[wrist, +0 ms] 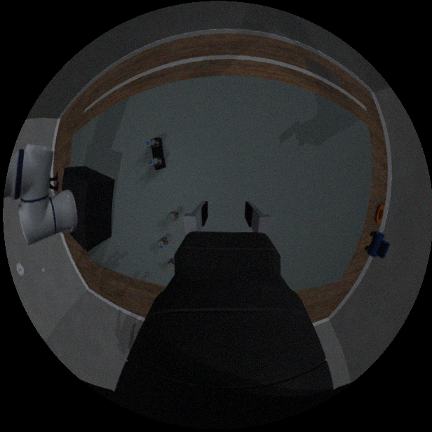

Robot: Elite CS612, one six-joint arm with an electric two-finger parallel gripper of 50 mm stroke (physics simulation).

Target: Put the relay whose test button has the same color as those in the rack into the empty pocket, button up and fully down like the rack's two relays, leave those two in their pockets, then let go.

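A small black rack [162, 166] lies left of centre in the upper half of the wrist view. Two relays with blue buttons, an upper one [155, 143] and a lower one [157, 161], sit at its two ends, with a dark gap between them. Three loose relays lie below the rack: one with a green button [173, 216], one with a blue button [163, 242] and one with an orange button [171, 262], partly beside the gripper's dark body. My gripper [226, 208] is open and empty, high above the table, to the right of the loose relays.
A large black box-like block [87, 207] and white arm links [37, 215] are at the left. A wooden border [381, 150] with a pale edge surrounds the grey-green surface [280, 175]. An orange ring-like thing [377, 214] and a dark blue object [378, 245] are at the far right.
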